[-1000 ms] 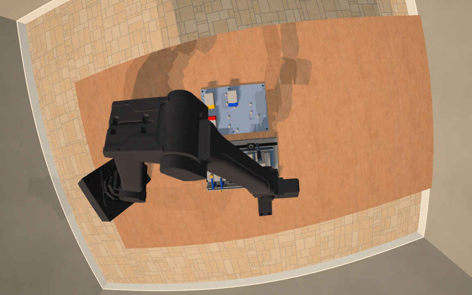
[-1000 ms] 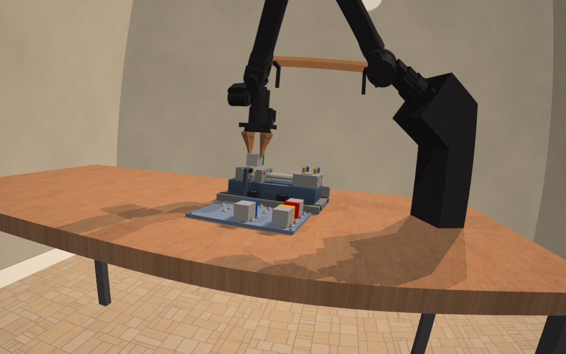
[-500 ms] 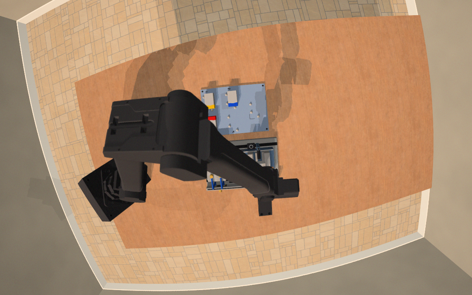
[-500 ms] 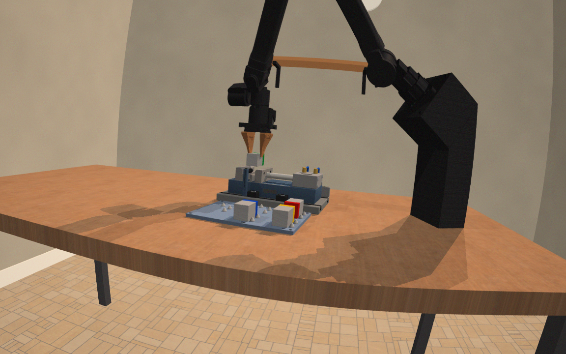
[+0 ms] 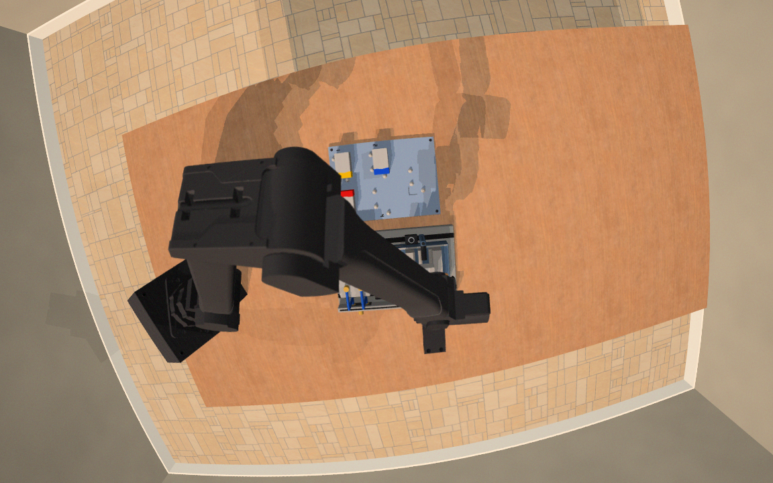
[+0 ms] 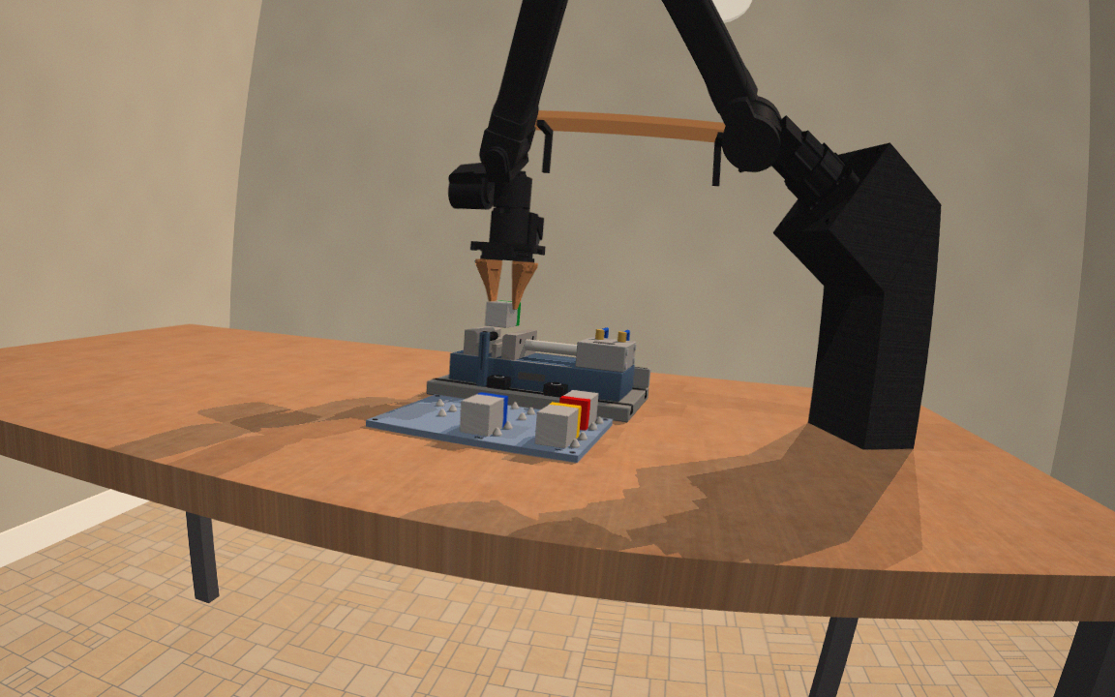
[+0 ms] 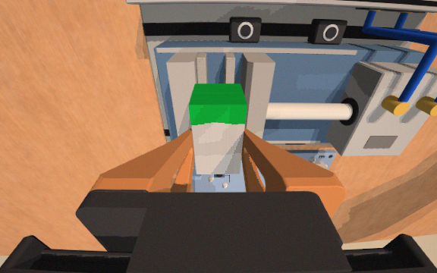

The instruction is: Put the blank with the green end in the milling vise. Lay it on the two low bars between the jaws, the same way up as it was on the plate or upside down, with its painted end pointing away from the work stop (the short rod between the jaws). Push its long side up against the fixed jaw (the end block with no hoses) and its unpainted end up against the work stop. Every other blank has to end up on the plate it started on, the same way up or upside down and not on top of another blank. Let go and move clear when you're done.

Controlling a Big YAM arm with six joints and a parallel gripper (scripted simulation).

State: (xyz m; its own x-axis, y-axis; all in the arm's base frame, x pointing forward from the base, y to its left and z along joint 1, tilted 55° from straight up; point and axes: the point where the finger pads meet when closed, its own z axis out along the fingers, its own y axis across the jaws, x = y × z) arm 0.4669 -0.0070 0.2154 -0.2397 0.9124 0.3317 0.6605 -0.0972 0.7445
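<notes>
The green-ended blank is 20 mm below my hand. Also, from my hand: moving jaw 30 mm behind, 60 mm below; then pale rod 80 mm behind, 20 mm to the right, 60 mm below; then fixed jaw 20 mm ahead, 20 mm to the left, 60 mm below.
</notes>
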